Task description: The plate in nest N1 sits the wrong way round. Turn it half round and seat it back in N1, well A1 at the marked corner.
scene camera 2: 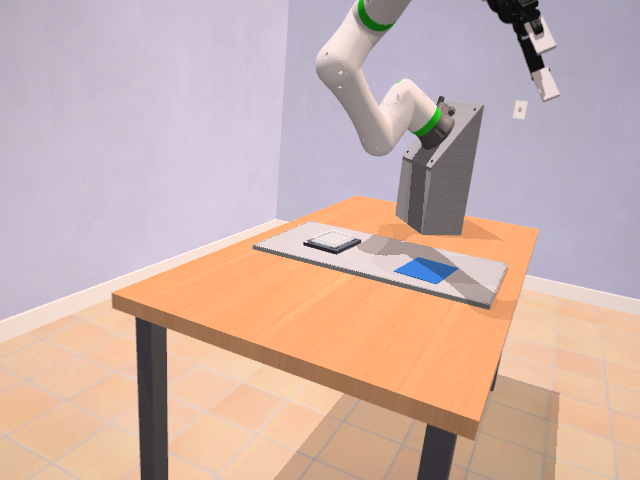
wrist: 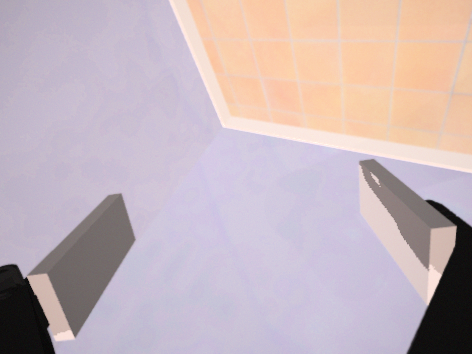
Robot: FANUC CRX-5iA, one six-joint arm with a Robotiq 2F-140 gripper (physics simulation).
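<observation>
The white well plate (scene camera 2: 333, 238) sits in a dark nest (scene camera 2: 337, 251) on the left part of the light board in the scene view. The nest's label, well A1 and the marked corner are too small to make out. My gripper (scene camera 2: 546, 64) (wrist: 240, 202) is open and empty. It is high up at the right of the scene view, far from the plate, beyond the right side of the table. The plate and nest do not show in the wrist view, where the two fingers stand wide apart against the wall.
The board (scene camera 2: 361, 266) lies on the wooden table (scene camera 2: 289, 310), with a blue square (scene camera 2: 426, 270) on its right part, partly in the arm's shadow. The grey pedestal (scene camera 2: 448, 191) stands behind the board. The wrist view shows walls and tiled floor (wrist: 320, 60).
</observation>
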